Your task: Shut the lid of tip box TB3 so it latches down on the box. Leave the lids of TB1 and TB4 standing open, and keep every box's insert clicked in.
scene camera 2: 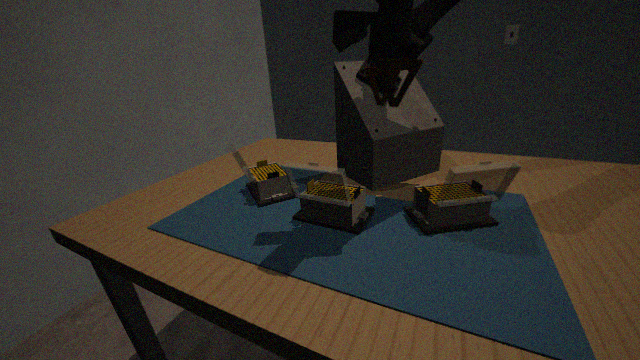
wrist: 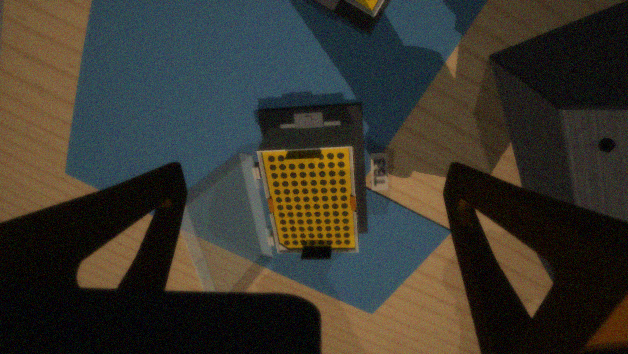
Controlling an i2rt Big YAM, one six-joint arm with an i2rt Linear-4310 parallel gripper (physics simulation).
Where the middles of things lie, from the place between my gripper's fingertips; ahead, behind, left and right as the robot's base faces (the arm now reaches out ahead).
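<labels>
Yellow insert (wrist: 311, 189): my hand 5 cm past it, 12 cm to the right of it, 17 cm above it.
</labels>
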